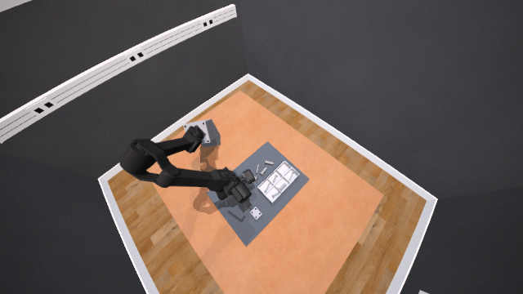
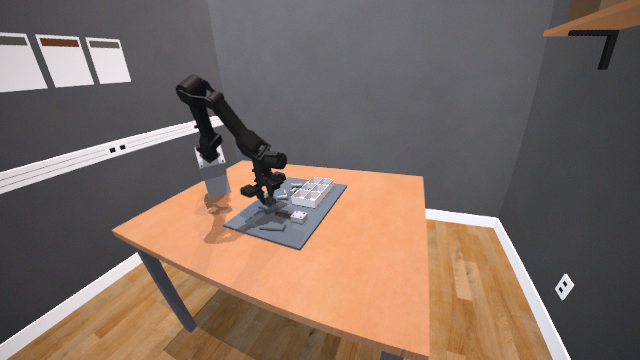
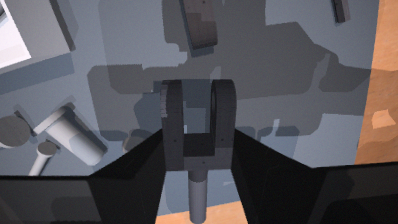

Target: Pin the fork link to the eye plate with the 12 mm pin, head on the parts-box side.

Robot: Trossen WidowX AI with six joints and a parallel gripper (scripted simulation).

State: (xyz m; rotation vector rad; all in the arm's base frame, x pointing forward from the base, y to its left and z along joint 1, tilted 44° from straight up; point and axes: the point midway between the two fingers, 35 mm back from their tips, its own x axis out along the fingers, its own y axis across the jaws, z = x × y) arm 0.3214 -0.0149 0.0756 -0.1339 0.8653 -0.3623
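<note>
Right now my hand is 70 mm short of the dark flat bar, 20 mm to the left of it and 60 mm above it. Round my hand: dark fork link (30 mm below); then grey mat (70 mm ahead, 80 mm to the left, 70 mm below); then thick headed pin (10 mm ahead, 100 mm to the left, 60 mm below).
</note>
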